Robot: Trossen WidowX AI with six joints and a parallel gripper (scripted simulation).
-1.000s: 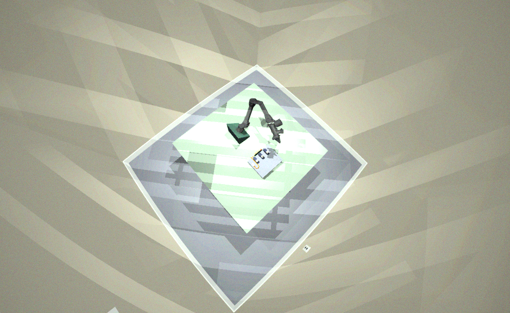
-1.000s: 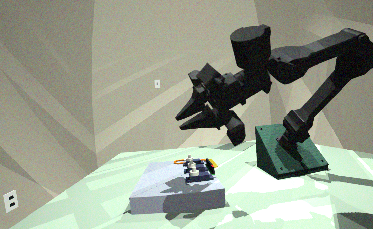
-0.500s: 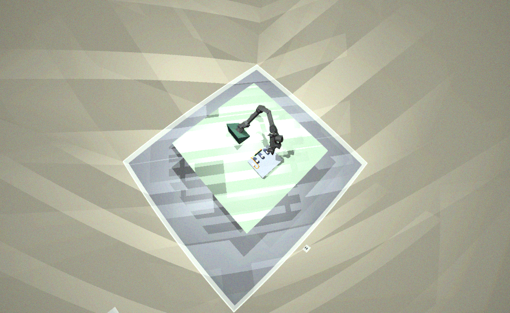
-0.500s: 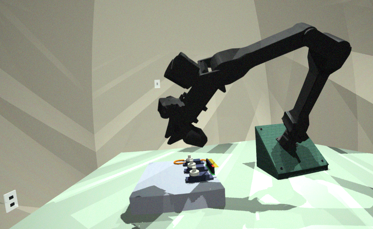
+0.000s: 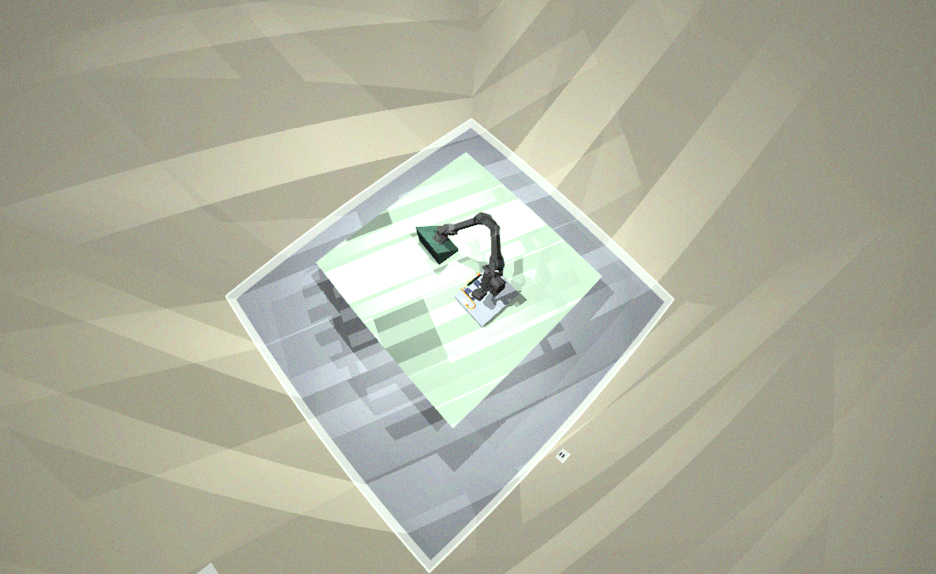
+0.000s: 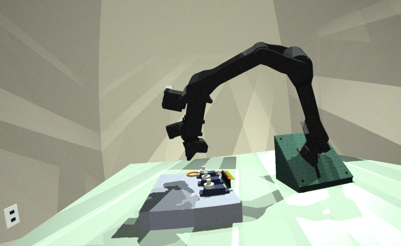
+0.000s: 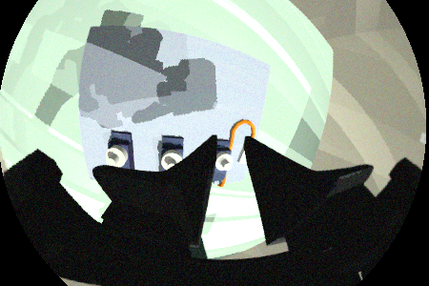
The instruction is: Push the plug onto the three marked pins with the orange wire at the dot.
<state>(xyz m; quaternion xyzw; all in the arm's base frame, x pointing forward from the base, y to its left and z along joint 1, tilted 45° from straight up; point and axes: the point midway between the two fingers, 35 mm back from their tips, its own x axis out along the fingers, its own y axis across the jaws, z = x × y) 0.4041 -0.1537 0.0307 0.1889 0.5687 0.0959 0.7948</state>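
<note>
My gripper tip is now 100 mm to the right of the red band, 100 mm past it and 50 mm above it. From my gripper tip the other things lie so: black pin strip (110 mm behind, 70 mm below, 60 mm to the left); then grey holder (100 mm below, 50 mm ahead, 40 mm to the left).
</note>
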